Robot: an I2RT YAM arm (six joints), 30 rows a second.
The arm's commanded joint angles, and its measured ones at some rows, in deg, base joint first. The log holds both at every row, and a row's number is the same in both.
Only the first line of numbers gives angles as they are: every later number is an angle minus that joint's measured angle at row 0.
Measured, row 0:
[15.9 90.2 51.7 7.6 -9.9 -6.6]
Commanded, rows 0 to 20:
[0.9 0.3 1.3 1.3 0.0 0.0]
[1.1 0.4 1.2 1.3 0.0 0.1]
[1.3 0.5 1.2 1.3 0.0 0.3]
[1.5 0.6 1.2 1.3 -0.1 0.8]
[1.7 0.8 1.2 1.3 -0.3 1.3]
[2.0 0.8 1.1 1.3 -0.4 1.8]
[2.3 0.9 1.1 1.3 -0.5 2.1]
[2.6 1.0 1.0 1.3 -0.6 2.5]
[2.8 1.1 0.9 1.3 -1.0 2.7]
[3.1 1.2 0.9 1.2 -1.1 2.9]
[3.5 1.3 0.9 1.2 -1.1 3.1]
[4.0 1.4 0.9 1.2 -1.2 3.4]
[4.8 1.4 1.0 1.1 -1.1 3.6]
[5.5 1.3 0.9 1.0 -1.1 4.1]
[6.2 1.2 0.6 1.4 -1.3 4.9]
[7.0 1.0 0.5 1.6 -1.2 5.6]
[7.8 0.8 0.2 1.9 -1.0 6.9]
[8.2 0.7 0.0 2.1 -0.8 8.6]
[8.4 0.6 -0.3 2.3 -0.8 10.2]
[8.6 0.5 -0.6 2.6 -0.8 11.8]
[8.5 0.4 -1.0 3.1 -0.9 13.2]
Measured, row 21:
[6.5 2.5 -0.4 -1.1 4.0 4.8]
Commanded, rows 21 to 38:
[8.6 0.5 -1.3 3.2 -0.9 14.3]
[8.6 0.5 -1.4 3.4 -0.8 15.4]
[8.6 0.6 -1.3 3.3 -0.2 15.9]
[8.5 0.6 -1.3 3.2 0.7 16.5]
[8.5 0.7 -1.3 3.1 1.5 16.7]
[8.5 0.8 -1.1 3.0 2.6 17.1]
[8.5 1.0 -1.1 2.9 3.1 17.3]
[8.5 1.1 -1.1 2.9 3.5 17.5]
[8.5 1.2 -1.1 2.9 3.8 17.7]
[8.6 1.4 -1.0 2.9 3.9 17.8]
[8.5 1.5 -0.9 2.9 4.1 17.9]
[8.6 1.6 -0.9 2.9 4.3 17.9]
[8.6 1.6 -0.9 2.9 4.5 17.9]
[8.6 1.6 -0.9 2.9 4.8 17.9]
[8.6 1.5 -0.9 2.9 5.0 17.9]
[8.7 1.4 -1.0 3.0 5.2 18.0]
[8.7 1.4 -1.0 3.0 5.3 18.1]
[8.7 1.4 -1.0 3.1 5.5 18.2]
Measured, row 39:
[8.1 2.4 -1.6 -0.2 5.5 15.7]
